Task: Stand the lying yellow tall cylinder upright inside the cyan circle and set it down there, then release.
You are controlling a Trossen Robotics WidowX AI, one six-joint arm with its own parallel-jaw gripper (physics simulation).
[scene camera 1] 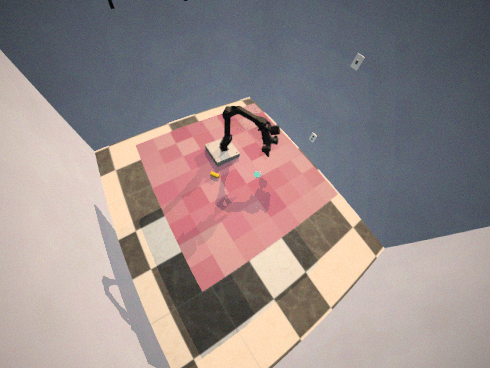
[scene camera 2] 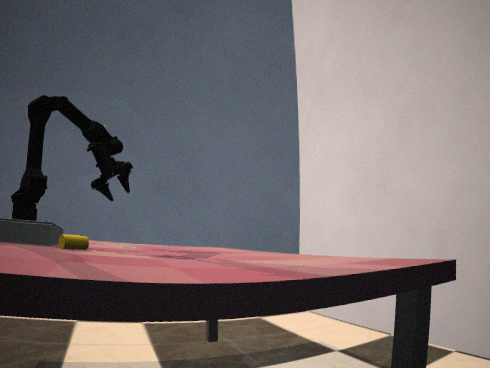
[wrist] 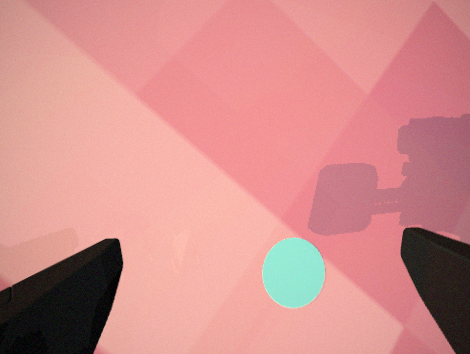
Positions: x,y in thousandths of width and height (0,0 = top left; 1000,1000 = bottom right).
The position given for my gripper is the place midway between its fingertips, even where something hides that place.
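You'd find my gripper (scene camera 2: 246,537) (wrist: 556,696) open, and it's holding nothing. There's a cyan circle (wrist: 624,770) here as well.
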